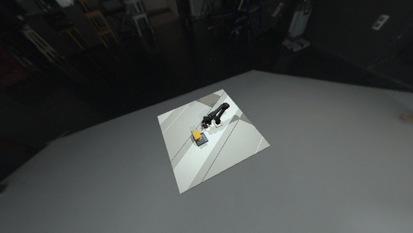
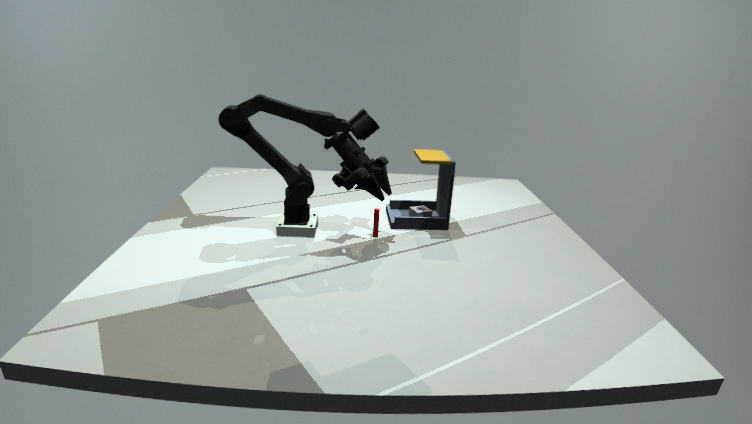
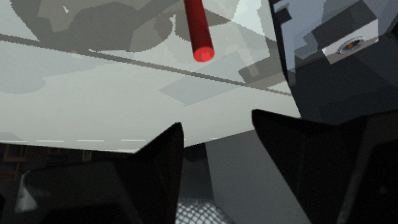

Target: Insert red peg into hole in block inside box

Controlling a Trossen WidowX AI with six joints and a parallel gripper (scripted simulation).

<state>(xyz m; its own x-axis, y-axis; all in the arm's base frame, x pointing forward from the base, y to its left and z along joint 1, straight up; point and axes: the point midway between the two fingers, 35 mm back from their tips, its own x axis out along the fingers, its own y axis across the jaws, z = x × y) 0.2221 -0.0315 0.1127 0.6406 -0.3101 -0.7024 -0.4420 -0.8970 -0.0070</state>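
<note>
Right now my gripper tip is 20 mm past the red peg, 10 mm to the right of it and 80 mm above it. Round my gripper tip: dark back wall 190 mm ahead, 150 mm to the left, 10 mm below; yellow roof 140 mm ahead, 150 mm to the left, 80 mm above.
</note>
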